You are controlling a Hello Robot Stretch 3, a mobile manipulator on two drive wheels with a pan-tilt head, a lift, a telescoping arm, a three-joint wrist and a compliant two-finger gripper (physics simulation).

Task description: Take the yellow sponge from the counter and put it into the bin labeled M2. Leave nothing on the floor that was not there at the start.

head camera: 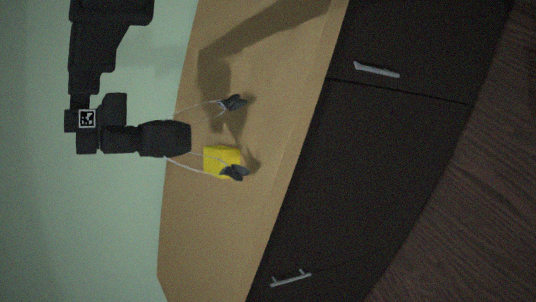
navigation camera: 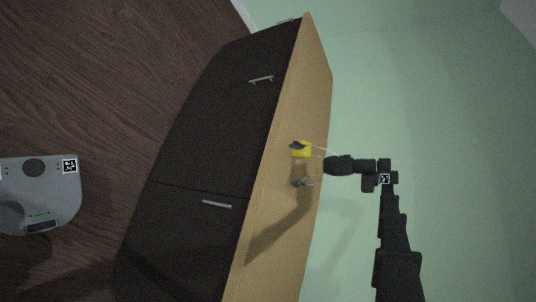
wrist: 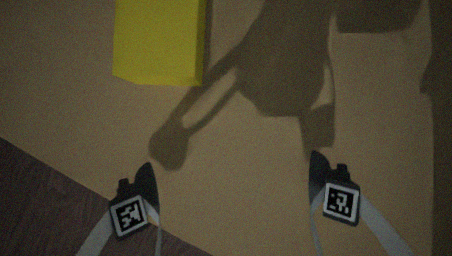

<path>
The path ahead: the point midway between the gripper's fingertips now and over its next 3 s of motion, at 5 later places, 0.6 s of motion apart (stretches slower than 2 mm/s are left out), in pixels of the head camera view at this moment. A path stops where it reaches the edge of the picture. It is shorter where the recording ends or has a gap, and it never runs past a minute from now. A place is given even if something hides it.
The gripper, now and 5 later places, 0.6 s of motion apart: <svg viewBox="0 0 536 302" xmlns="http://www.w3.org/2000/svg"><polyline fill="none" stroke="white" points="246,137 254,136 267,135 264,135 171,141 121,142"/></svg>
</path>
